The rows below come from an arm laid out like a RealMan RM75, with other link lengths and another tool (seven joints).
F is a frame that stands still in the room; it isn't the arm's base.
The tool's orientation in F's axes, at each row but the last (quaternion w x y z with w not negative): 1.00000 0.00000 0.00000 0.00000; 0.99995 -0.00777 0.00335 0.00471; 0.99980 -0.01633 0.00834 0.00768; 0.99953 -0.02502 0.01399 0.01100; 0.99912 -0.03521 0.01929 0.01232
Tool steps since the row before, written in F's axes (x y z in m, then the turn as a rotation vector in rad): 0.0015 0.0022 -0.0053 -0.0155 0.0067 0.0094; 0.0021 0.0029 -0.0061 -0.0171 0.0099 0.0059; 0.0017 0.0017 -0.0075 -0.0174 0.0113 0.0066; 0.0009 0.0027 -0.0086 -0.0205 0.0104 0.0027; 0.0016 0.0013 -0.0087 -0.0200 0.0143 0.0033
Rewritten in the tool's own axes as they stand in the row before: 0.0015 0.0022 -0.0053 -0.0155 0.0067 0.0094; 0.0022 0.0030 -0.0060 -0.0170 0.0100 0.0059; 0.0019 0.0019 -0.0074 -0.0173 0.0113 0.0067; 0.0012 0.0031 -0.0084 -0.0203 0.0107 0.0027; 0.0020 0.0019 -0.0085 -0.0198 0.0145 0.0035
